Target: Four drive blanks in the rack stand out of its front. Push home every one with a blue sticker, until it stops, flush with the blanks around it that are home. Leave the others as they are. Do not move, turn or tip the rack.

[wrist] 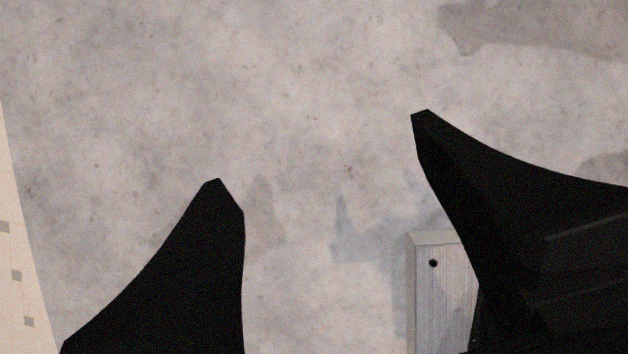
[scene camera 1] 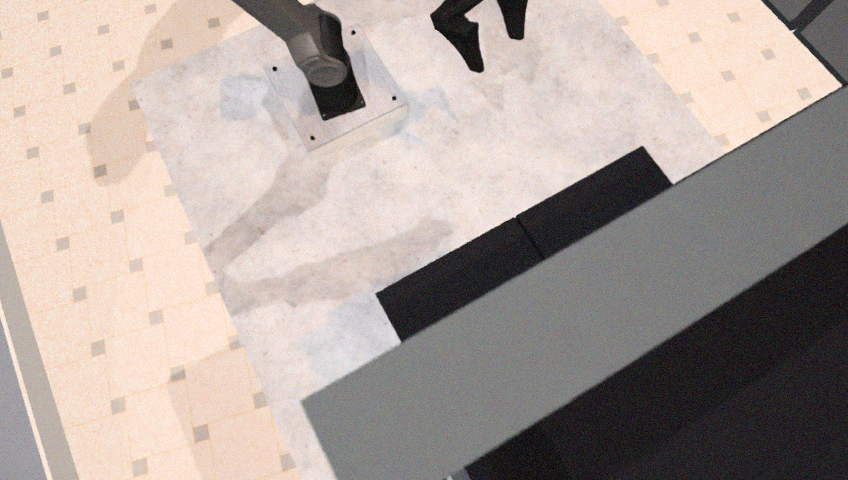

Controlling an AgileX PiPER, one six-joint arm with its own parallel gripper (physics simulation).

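Observation:
The rack shows in the scene view as a long grey panel running diagonally across the lower right, with dark surfaces below it. Two black blocks stand out side by side past its far edge, with a thin seam between them. No blue sticker can be made out, and I cannot tell whether these blocks are drive blanks. My gripper is open, its two black fingers wide apart with nothing between them. It hangs above the mat on the far side of the rack, well apart from the blocks. The rack does not show in the wrist view.
The arm's base plate lies on the pale mottled mat, left of the gripper in the scene view. Tiled floor borders the mat. A dark-framed structure shows at the scene view's upper right.

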